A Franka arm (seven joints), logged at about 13 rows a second.
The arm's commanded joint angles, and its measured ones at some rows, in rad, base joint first. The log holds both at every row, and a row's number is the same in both.
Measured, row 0:
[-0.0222 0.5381 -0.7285 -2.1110 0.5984 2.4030 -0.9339]
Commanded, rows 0 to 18:
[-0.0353 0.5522 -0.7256 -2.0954 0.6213 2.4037 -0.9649]
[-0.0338 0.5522 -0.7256 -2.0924 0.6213 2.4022 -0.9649]
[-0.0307 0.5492 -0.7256 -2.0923 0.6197 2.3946 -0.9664]
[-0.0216 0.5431 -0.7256 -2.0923 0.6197 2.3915 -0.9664]
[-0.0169 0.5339 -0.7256 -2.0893 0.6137 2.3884 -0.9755]
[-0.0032 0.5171 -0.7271 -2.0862 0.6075 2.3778 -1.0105]
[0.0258 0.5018 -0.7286 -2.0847 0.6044 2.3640 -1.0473]
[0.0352 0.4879 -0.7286 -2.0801 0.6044 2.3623 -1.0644]
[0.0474 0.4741 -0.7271 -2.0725 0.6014 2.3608 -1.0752]
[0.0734 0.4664 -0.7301 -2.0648 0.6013 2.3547 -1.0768]
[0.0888 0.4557 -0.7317 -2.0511 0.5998 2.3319 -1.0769]
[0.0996 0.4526 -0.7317 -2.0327 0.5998 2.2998 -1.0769]
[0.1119 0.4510 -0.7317 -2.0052 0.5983 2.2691 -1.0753]
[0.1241 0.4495 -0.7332 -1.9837 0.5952 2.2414 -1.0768]
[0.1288 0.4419 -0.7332 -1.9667 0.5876 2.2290 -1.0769]
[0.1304 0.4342 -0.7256 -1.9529 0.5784 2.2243 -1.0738]
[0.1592 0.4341 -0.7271 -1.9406 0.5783 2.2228 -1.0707]
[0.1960 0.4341 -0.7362 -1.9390 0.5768 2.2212 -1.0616]
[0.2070 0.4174 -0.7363 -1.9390 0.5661 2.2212 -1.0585]
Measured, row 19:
[0.1662 0.4474 -0.7229 -1.9405 0.5895 2.2402 -1.0602]
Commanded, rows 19 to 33:
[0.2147 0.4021 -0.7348 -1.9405 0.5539 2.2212 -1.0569]
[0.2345 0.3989 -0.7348 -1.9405 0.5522 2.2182 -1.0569]
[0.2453 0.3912 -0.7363 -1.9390 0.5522 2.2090 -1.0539]
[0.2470 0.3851 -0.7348 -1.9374 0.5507 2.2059 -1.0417]
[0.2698 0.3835 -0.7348 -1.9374 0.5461 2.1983 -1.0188]
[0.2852 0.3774 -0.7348 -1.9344 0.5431 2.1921 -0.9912]
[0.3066 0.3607 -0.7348 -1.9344 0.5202 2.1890 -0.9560]
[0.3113 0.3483 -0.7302 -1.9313 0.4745 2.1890 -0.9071]
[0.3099 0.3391 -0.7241 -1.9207 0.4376 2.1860 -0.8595]
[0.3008 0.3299 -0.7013 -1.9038 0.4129 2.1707 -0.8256]
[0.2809 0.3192 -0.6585 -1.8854 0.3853 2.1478 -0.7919]
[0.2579 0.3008 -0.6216 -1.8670 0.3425 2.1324 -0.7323]
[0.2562 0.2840 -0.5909 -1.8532 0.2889 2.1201 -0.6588]
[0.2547 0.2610 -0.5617 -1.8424 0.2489 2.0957 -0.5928]
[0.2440 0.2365 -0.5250 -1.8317 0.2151 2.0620 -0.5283]
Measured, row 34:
[0.2731 0.2981 -0.5907 -1.8494 0.2818 2.1244 -0.6360]
